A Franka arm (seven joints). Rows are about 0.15 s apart.
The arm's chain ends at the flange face. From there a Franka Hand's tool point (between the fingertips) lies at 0.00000 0.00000 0.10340 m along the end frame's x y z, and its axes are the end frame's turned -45 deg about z.
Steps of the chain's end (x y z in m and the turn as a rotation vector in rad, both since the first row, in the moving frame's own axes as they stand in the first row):
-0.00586 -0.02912 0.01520 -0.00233 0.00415 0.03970
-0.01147 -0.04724 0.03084 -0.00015 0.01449 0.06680
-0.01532 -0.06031 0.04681 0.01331 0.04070 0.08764
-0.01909 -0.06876 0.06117 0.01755 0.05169 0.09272
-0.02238 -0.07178 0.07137 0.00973 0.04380 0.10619
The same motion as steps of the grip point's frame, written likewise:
0.01657 -0.02426 0.01520 -0.00458 0.00129 0.03970
0.02631 -0.04041 0.03083 -0.01035 0.01014 0.06680
0.03567 -0.05131 0.04672 -0.01937 0.03819 0.08764
0.04006 -0.05939 0.06102 -0.02414 0.04896 0.09272
0.03870 -0.06389 0.07127 -0.02409 0.03785 0.10619

